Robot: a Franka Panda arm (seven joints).
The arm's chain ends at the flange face. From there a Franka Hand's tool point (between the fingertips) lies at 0.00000 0.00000 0.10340 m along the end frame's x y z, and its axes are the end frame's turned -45 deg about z.
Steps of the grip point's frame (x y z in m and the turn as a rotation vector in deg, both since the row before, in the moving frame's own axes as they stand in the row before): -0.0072, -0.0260, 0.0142, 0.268, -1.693, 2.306; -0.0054, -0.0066, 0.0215, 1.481, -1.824, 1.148; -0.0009, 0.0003, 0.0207, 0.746, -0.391, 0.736; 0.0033, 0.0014, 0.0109, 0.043, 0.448, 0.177; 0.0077, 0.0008, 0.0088, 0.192, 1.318, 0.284; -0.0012, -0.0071, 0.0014, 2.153, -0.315, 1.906; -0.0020, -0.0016, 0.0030, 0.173, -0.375, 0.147; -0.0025, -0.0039, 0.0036, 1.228, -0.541, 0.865; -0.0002, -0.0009, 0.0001, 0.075, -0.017, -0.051
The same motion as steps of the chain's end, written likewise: -0.0209, -0.0151, 0.0142, -1.008, -1.387, 2.306; -0.0043, -0.0012, 0.0216, -0.243, -2.337, 1.148; 0.0010, 0.0013, 0.0207, 0.251, -0.804, 0.736; 0.0028, -0.0007, 0.0109, 0.347, 0.286, 0.177; 0.0046, -0.0030, 0.0088, 1.068, 0.796, 0.284; -0.0028, -0.0018, 0.0015, 1.300, -1.745, 1.906; -0.0018, 0.0000, 0.0030, -0.143, -0.387, 0.147; -0.0023, -0.0001, 0.0036, 0.486, -1.251, 0.865; -0.0007, -0.0004, 0.0001, 0.041, -0.065, -0.051
